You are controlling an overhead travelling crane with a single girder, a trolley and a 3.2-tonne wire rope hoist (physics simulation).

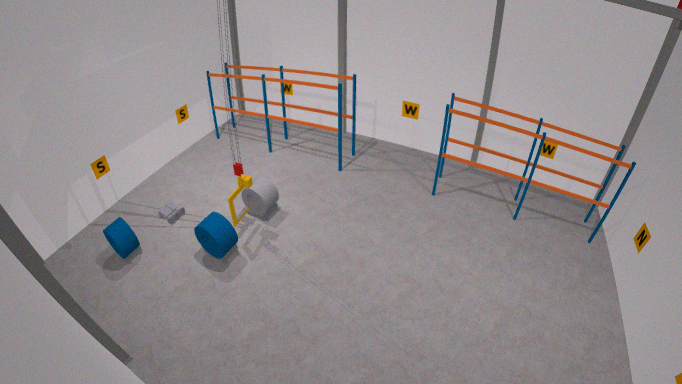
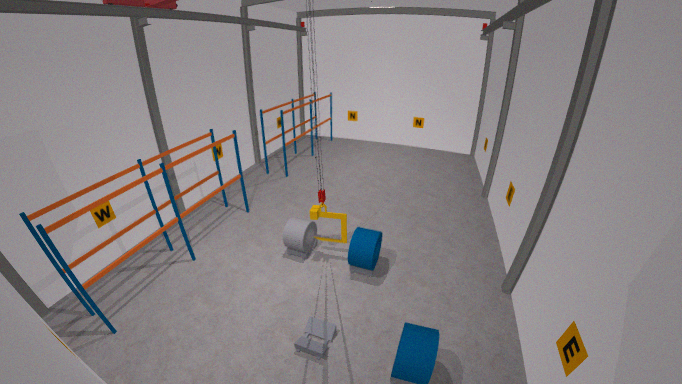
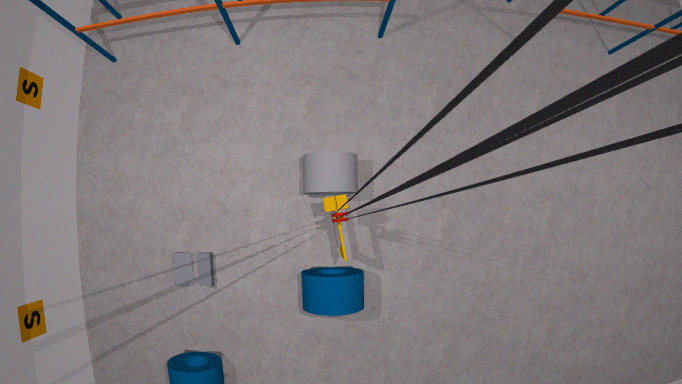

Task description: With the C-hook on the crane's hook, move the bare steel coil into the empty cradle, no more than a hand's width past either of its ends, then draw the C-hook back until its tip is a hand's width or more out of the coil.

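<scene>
The bare grey steel coil (image 1: 266,194) (image 2: 298,234) (image 3: 330,172) lies in a cradle (image 2: 297,253), which is mostly hidden under it. The coil looks level. The yellow C-hook (image 1: 232,212) (image 2: 344,227) (image 3: 342,242) hangs upright from the red hook block (image 1: 238,169) (image 2: 321,195) (image 3: 339,217), on the side of the coil that faces the near blue coil. It carries no load. Its back post stands well away from the coil. Its lower arm points at the coil's bore, with the tip close to the end face; whether the tip is fully outside cannot be told.
A blue coil (image 1: 216,235) (image 2: 365,248) (image 3: 332,292) stands close behind the C-hook's back post. A second blue coil (image 1: 121,238) (image 2: 416,352) (image 3: 196,372) and a bare cradle (image 2: 320,328) (image 3: 183,269) are toward the S wall. Racks (image 1: 340,127) (image 2: 177,210) line the W wall.
</scene>
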